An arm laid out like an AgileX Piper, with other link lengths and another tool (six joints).
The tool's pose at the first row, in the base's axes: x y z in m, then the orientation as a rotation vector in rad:
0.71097, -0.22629, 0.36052, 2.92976, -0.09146, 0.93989
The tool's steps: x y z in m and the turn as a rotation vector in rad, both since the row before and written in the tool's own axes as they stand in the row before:
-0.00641, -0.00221, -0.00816, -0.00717, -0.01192, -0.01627
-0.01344, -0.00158, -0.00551, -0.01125, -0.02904, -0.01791
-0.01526, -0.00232, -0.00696, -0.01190, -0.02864, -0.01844
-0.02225, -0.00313, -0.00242, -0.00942, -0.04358, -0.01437
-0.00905, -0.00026, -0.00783, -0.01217, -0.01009, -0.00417
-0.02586, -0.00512, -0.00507, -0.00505, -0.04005, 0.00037
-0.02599, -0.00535, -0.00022, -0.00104, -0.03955, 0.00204
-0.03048, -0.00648, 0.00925, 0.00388, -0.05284, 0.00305
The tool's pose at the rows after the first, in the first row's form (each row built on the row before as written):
0.70121, -0.22321, 0.36332, 2.92526, -0.07132, 0.91801
0.68716, -0.22087, 0.36005, 2.92428, -0.05170, 0.86985
0.67073, -0.21779, 0.35733, 2.92153, -0.03172, 0.82221
0.65064, -0.21461, 0.34748, 2.92706, -0.01805, 0.75417
0.63896, -0.21359, 0.34989, 2.91851, -0.01738, 0.73607
0.61401, -0.20840, 0.34144, 2.92817, -0.02372, 0.67655
0.59079, -0.20347, 0.32957, 2.94065, -0.03110, 0.61867
0.56690, -0.19856, 0.30809, 2.96075, -0.03986, 0.54196

